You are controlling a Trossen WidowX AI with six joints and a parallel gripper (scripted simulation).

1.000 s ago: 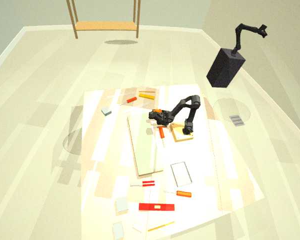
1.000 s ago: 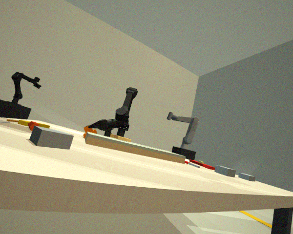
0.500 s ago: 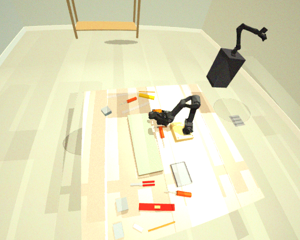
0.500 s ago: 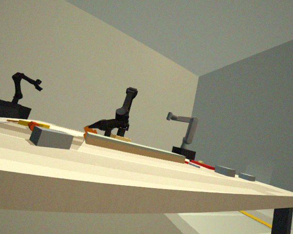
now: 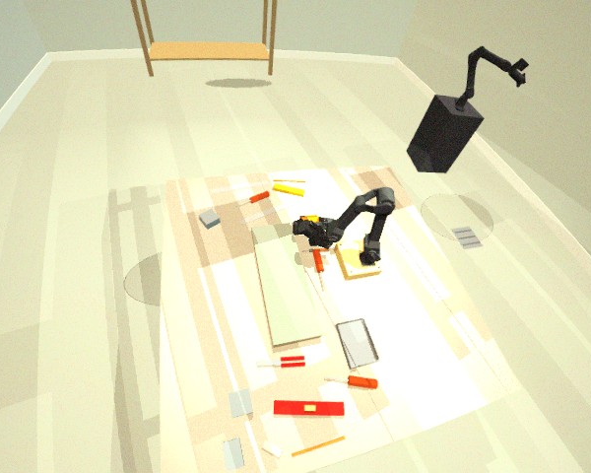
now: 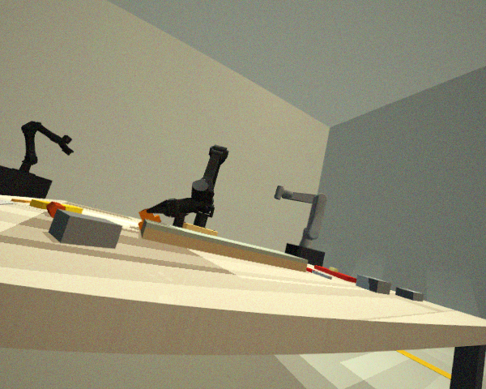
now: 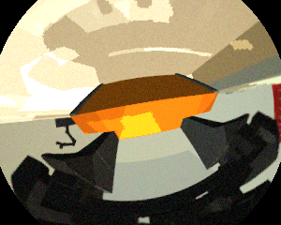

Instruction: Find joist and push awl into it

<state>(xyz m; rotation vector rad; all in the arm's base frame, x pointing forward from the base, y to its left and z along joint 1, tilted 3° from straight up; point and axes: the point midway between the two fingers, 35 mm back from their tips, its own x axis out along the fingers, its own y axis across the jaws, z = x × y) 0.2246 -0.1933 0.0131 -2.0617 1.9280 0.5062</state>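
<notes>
My gripper tip is now 10 mm short of the orange stud finder and 10 mm above it. The rest, counted from my gripper tip: yellow bar: 230 mm to the right, 70 mm ahead, 50 mm below; then grey tray: 560 mm to the left, 110 mm behind, 50 mm below; then red level: 750 mm to the left, 100 mm ahead, 50 mm below.
</notes>
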